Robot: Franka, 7 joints.
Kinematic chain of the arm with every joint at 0, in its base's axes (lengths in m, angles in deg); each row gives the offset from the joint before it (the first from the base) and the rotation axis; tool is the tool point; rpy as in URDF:
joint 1: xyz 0 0 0.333 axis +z
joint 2: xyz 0 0 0 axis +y
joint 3: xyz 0 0 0.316 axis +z
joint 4: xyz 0.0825 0 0 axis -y
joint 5: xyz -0.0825 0 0.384 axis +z
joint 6: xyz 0 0 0 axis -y
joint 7: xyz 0.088 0 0 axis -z
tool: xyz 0 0 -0.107 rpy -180 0 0
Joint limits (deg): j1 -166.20..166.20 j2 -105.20..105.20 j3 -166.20..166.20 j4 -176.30..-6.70 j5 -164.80..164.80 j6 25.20..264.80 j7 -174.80..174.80
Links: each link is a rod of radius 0.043 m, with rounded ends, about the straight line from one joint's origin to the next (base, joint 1, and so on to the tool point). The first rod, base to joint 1, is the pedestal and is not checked.
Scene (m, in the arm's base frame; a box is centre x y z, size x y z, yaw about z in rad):
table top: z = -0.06
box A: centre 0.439 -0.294 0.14 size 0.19 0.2 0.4 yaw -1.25
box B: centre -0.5 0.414 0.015 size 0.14 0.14 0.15 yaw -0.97
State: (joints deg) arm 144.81 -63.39 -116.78 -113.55 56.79 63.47 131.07
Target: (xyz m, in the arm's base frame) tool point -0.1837 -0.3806 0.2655
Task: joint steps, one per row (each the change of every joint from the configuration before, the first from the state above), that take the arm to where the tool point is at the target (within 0.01 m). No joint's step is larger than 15 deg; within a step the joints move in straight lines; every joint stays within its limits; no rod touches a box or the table.
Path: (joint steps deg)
1: -12.50 8.59 3.59 8.78 0.09 4.97 1.23
2: -12.49 8.58 3.59 8.78 0.09 4.96 1.23
3: -12.50 8.59 3.60 8.77 0.09 4.97 1.24
4: -12.49 8.59 3.59 8.78 0.09 4.96 1.23
5: -12.50 8.58 3.59 8.78 0.09 4.97 1.23
6: -8.01 -1.87 -13.47 -8.75 -5.86 -9.28 -1.23
7: -8.00 -1.88 -13.48 -8.74 -5.86 -9.28 -1.23
8: -8.01 -1.87 -13.48 -8.75 -5.86 -9.27 -1.24
9: -8.00 -1.88 -13.47 -8.75 -5.87 -9.28 -1.23
10: -8.01 -1.87 -13.48 -8.74 -5.86 -9.28 -1.23

